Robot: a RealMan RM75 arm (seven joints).
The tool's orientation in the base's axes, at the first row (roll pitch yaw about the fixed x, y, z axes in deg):
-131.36, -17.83, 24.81
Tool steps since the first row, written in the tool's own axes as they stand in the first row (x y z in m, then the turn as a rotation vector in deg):
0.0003, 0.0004, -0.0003, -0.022, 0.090, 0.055
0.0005, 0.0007, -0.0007, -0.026, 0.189, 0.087
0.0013, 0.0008, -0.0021, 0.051, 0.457, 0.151
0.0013, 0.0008, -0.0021, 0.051, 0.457, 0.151
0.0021, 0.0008, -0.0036, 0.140, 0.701, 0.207
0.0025, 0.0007, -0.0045, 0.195, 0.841, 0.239
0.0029, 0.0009, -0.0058, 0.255, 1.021, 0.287
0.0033, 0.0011, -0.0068, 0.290, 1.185, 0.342
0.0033, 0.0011, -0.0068, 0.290, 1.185, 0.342
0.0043, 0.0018, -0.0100, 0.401, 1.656, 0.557
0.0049, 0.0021, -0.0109, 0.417, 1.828, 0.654
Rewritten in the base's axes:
0.0005, -0.0003, 0.0000, 0.017, -0.012, -0.106
0.0009, -0.0007, 0.0001, 0.058, -0.039, -0.198
0.0018, -0.0015, 0.0011, 0.246, -0.094, -0.406
0.0018, -0.0015, 0.0011, 0.246, -0.094, -0.406
0.0027, -0.0023, 0.0023, 0.434, -0.138, -0.588
0.0031, -0.0028, 0.0031, 0.546, -0.162, -0.692
0.0037, -0.0037, 0.0039, 0.679, -0.192, -0.832
0.0043, -0.0044, 0.0045, 0.781, -0.219, -0.973
0.0043, -0.0044, 0.0045, 0.781, -0.219, -0.973
0.0059, -0.0069, 0.0063, 1.078, -0.247, -1.411
0.0067, -0.0075, 0.0069, 1.163, -0.252, -1.590

